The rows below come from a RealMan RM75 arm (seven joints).
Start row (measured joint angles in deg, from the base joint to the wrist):
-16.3, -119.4, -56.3, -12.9, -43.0, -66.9, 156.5
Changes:
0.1, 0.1, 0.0, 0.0, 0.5, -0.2, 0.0
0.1, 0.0, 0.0, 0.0, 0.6, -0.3, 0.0
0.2, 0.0, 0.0, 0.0, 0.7, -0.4, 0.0
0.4, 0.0, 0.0, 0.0, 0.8, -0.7, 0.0
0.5, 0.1, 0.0, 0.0, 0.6, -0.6, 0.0
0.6, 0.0, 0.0, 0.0, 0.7, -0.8, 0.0
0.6, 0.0, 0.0, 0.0, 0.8, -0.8, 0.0
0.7, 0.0, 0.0, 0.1, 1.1, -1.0, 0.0
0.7, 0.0, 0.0, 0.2, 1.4, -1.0, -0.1
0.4, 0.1, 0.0, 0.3, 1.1, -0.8, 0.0
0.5, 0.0, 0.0, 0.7, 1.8, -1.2, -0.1
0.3, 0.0, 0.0, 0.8, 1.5, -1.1, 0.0
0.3, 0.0, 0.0, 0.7, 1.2, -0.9, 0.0
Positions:
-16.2, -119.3, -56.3, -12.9, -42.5, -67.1, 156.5
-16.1, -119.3, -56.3, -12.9, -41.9, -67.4, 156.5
-15.9, -119.3, -56.3, -12.9, -41.2, -67.8, 156.5
-15.5, -119.3, -56.3, -12.9, -40.4, -68.5, 156.5
-15.0, -119.2, -56.3, -12.9, -39.8, -69.1, 156.5
-14.4, -119.2, -56.3, -12.9, -39.1, -69.9, 156.5
-13.8, -119.2, -56.3, -12.9, -38.3, -70.7, 156.5
-13.1, -119.2, -56.3, -12.8, -37.2, -71.7, 156.5
-12.4, -119.2, -56.3, -12.6, -35.8, -72.7, 156.4
-12.0, -119.1, -56.3, -12.3, -34.7, -73.5, 156.4
-11.5, -119.1, -56.3, -11.6, -32.9, -74.7, 156.3
-11.2, -119.1, -56.3, -10.8, -31.4, -75.8, 156.3
-10.9, -119.1, -56.3, -10.1, -30.2, -76.7, 156.3

